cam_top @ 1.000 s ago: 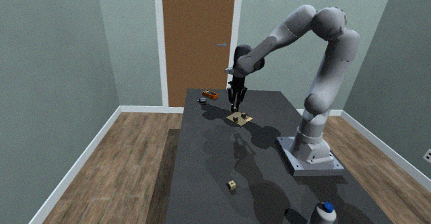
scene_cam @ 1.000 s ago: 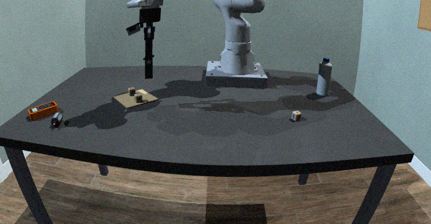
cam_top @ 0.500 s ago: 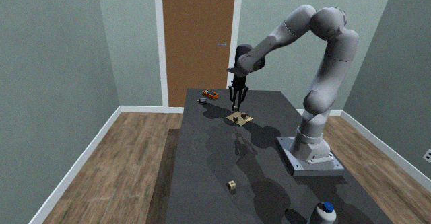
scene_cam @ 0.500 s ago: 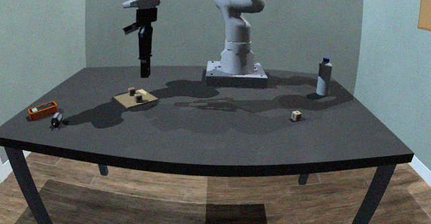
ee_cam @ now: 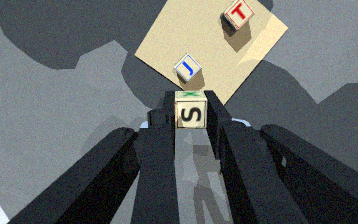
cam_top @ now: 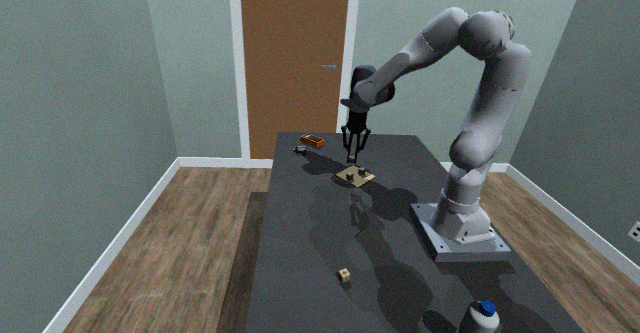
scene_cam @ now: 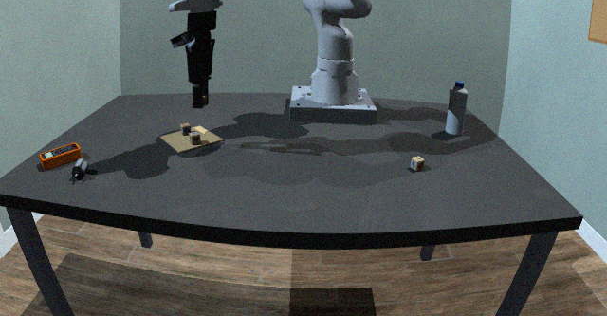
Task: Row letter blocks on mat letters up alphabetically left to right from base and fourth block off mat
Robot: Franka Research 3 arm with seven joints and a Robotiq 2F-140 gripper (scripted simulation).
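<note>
Right now my hand is 40 mm past the tan mat, 50 mm to the left of it and 140 mm above it. Round my hand: block: 70 mm behind, 70 mm to the right, 120 mm below; orange device: 150 mm ahead, 410 mm to the right, 120 mm below.
</note>
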